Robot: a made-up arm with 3 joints. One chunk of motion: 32 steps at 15 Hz.
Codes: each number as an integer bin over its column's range. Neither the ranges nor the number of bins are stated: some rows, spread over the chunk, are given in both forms.
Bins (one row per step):
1: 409 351 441 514 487 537
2: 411 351 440 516 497 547
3: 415 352 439 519 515 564
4: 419 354 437 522 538 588
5: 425 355 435 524 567 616
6: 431 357 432 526 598 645
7: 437 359 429 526 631 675
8: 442 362 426 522 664 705
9: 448 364 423 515 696 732
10: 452 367 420 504 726 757
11: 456 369 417 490 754 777
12: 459 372 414 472 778 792
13: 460 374 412 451 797 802
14: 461 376 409 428 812 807
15: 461 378 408 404 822 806
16: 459 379 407 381 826 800
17: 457 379 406 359 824 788
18: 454 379 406 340 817 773
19: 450 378 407 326 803 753
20: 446 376 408 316 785 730
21: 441 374 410 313 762 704
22: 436 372 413 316 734 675
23: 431 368 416 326 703 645
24: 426 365 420 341 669 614
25: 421 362 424 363 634 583
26: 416 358 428 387 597 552
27: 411 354 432 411 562 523
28: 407 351 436 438 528 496
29: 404 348 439 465 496 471
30: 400 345 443 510 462 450
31: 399 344 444 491 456 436
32: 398 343 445 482 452 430
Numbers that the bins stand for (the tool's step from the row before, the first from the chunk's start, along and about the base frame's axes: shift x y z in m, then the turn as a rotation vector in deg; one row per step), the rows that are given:
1: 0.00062 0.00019 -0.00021 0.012 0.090 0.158
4: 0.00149 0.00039 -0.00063 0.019 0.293 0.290
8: 0.00349 0.00092 -0.00180 0.019 0.795 0.595
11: 0.00471 0.00138 -0.00275 -0.008 1.154 0.782
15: 0.00515 0.00197 -0.00371 -0.080 1.425 0.858
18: 0.00454 0.00204 -0.00392 -0.134 1.405 0.772
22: 0.00297 0.00158 -0.00318 -0.154 1.074 0.517
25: 0.00166 0.00092 -0.00201 -0.115 0.676 0.277
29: 0.00018 -0.00001 -0.00042 -0.029 0.126 -0.014
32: -0.00034 -0.00034 0.00022 -0.015 -0.049 -0.121
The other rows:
2: 0.00079 0.00019 -0.00031 0.014 0.130 0.184
3: 0.00114 0.00026 -0.00042 0.016 0.202 0.228
5: 0.00201 0.00045 -0.00084 0.021 0.409 0.363
6: 0.00253 0.00059 -0.00116 0.022 0.532 0.439
7: 0.00306 0.00072 -0.00148 0.022 0.664 0.517
9: 0.00402 0.00105 -0.00212 0.013 0.923 0.665
10: 0.00436 0.00125 -0.00244 0.004 1.042 0.730
12: 0.00497 0.00158 -0.00307 -0.023 1.250 0.821
13: 0.00506 0.00171 -0.00328 -0.041 1.325 0.847
14: 0.00515 0.00184 -0.00360 -0.060 1.385 0.860
16: 0.00497 0.00204 -0.00381 -0.100 1.441 0.842
17: 0.00480 0.00204 -0.00392 -0.118 1.433 0.811
19: 0.00419 0.00197 -0.00381 -0.146 1.349 0.720
20: 0.00384 0.00184 -0.00371 -0.154 1.277 0.660
21: 0.00341 0.00171 -0.00350 -0.157 1.186 0.592
23: 0.00253 0.00131 -0.00286 -0.146 0.951 0.439
24: 0.00210 0.00111 -0.00244 -0.133 0.815 0.358
26: 0.00123 0.00065 -0.00159 -0.095 0.528 0.197
27: 0.00079 0.00039 -0.00116 -0.074 0.389 0.121
28: 0.00044 0.00019 -0.00074 -0.052 0.254 0.051
30: -0.00017 -0.00021 0.00001 0.009 -0.009 -0.069
31: -0.00025 -0.00027 0.00011 -0.007 -0.033 -0.105

